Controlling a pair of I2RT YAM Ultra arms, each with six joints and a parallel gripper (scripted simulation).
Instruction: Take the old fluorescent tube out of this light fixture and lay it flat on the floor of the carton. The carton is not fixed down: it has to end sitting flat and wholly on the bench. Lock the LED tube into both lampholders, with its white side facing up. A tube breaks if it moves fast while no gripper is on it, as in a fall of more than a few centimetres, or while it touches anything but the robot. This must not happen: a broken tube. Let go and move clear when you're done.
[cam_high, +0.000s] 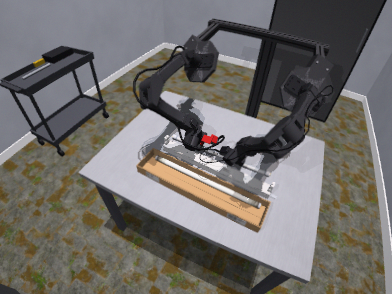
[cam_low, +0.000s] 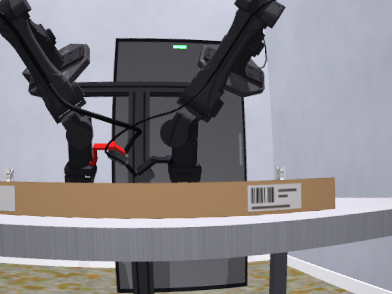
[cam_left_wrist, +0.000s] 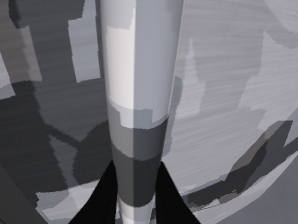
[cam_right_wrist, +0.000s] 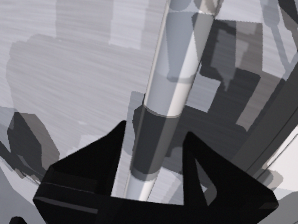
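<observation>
My right gripper is now 12 cm to the right of the LED tube and 1 cm above it. The rest, counted from my right hand: light fixture: 10 cm ahead, 14 cm to the left, 4 cm above; then carton: 25 cm ahead, 13 cm to the left, 1 cm above; then old fluorescent tube: 20 cm ahead, 13 cm to the left.
Now: the LED tube 12 cm to the right of my left hand and 1 cm below it. Also, from my left hand: light fixture: 10 cm to the right, 10 cm ahead, 3 cm above; carton: 25 cm ahead, 11 cm to the right, 1 cm above; old fluorescent tube: 20 cm ahead, 11 cm to the right.
</observation>
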